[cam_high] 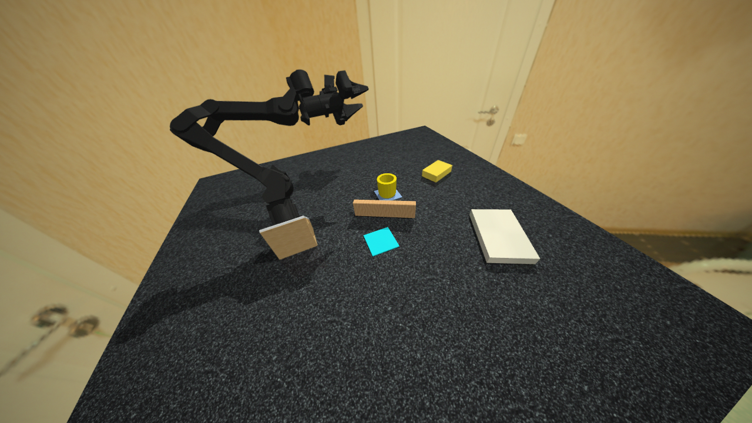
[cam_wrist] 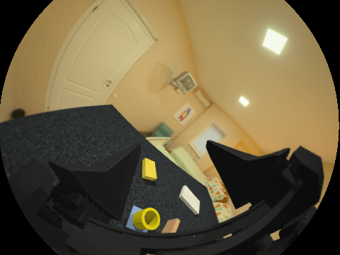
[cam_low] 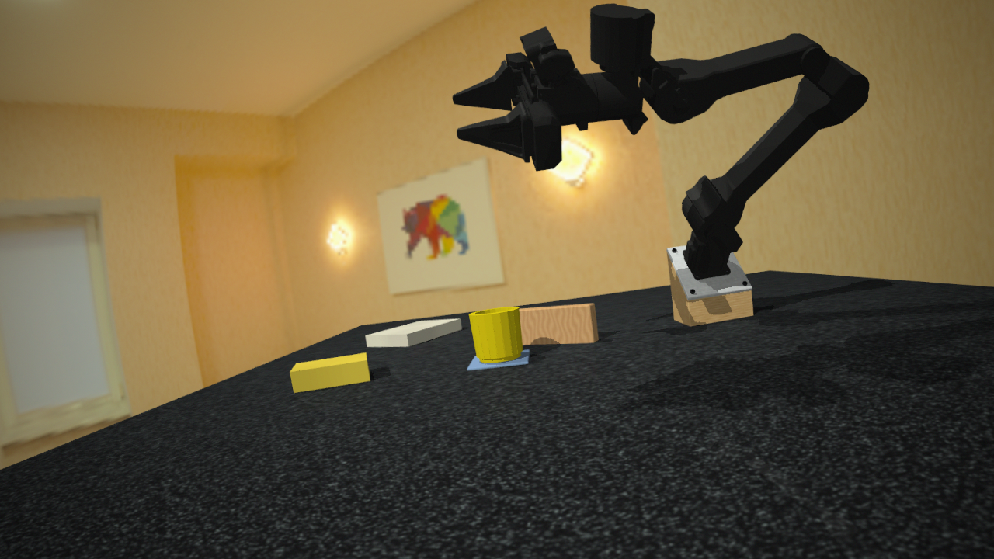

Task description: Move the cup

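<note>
Right now my gripper tip is 27 cm above the yellow cup, 15 cm to the left of it and 1 cm past it. From my gripper tip the other things lie so: wooden block: 29 cm below, 25 cm to the right, 7 cm behind; then light blue pad: 32 cm below, 15 cm to the right, 1 cm behind; then blue marble: 29 cm below, 14 cm to the right, 1 cm behind.
</note>
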